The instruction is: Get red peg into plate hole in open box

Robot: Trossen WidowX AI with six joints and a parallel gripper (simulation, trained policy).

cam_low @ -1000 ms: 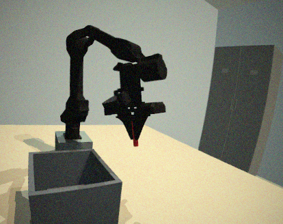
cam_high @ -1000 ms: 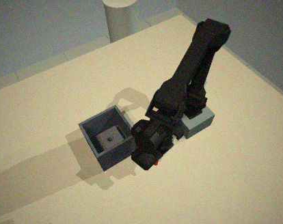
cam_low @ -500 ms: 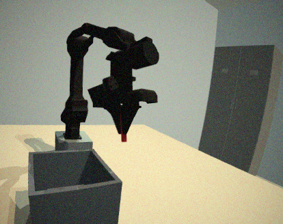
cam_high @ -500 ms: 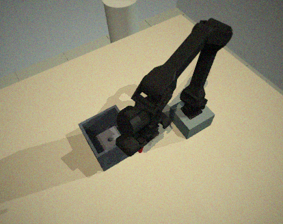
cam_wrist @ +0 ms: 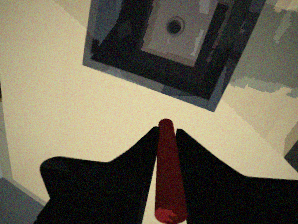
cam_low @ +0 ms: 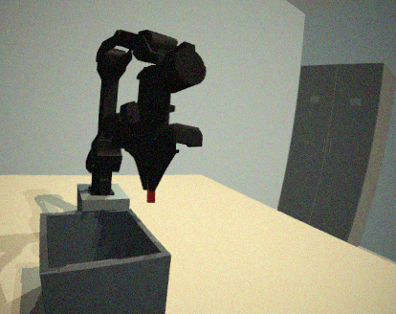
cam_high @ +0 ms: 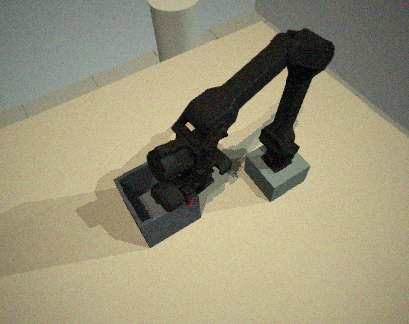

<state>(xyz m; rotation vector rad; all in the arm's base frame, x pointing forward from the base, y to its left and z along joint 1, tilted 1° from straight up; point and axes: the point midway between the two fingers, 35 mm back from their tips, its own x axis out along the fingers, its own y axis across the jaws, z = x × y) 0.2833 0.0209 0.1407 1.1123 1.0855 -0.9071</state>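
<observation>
Right now the light grey plate is 40 mm ahead of my gripper tip, 100 mm to the right of it and 140 mm below it. The rest, counted from my gripper tip: red peg (10 mm behind, 20 mm above).
</observation>
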